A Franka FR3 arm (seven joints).
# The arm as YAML. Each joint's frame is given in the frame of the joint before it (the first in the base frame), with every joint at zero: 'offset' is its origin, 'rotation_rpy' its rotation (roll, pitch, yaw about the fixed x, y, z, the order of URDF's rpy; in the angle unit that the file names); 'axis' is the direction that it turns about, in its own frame. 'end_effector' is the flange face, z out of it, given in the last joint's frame.
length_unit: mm
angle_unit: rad
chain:
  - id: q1
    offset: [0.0, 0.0, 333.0]
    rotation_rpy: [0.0, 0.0, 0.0]
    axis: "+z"
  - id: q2
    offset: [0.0, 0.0, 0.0]
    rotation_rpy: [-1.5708, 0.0, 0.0]
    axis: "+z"
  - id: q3
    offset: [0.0, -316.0, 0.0]
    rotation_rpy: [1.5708, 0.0, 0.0]
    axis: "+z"
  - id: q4
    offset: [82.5, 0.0, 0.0]
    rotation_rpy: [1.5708, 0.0, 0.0]
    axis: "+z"
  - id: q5
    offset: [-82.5, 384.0, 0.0]
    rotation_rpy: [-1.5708, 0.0, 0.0]
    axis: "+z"
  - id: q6
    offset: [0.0, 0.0, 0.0]
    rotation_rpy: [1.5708, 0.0, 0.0]
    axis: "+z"
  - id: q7
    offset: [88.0, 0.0, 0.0]
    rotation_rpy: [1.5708, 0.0, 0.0]
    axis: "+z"
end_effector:
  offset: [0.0, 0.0, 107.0]
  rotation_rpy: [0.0, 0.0, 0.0]
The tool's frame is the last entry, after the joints.
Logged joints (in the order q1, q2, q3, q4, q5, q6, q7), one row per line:
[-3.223, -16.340, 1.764, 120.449, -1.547, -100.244, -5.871]
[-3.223, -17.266, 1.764, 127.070, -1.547, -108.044, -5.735]
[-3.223, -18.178, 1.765, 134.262, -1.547, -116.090, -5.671]
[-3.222, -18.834, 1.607, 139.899, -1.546, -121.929, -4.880]
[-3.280, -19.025, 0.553, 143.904, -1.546, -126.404, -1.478]
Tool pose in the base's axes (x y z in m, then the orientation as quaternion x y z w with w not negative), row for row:
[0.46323, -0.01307, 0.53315, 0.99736, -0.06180, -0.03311, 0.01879]
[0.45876, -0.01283, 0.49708, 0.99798, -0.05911, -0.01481, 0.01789]
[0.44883, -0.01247, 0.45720, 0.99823, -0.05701, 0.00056, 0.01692]
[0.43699, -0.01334, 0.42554, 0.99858, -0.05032, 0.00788, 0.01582]
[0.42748, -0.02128, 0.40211, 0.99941, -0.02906, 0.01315, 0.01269]
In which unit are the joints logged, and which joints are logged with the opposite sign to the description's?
The joints are logged in degrees. Opposite sign: q4, q6, q7.
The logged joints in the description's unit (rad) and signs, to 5 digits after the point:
[-0.05625, -0.28519, 0.03079, -2.10223, -0.02700, 1.74959, 0.10247]
[-0.05625, -0.30135, 0.03079, -2.21779, -0.02700, 1.88572, 0.10009]
[-0.05625, -0.31727, 0.03081, -2.34331, -0.02700, 2.02615, 0.09898]
[-0.05623, -0.32872, 0.02805, -2.44170, -0.02698, 2.12806, 0.08517]
[-0.05725, -0.33205, 0.00965, -2.51160, -0.02698, 2.20617, 0.02580]

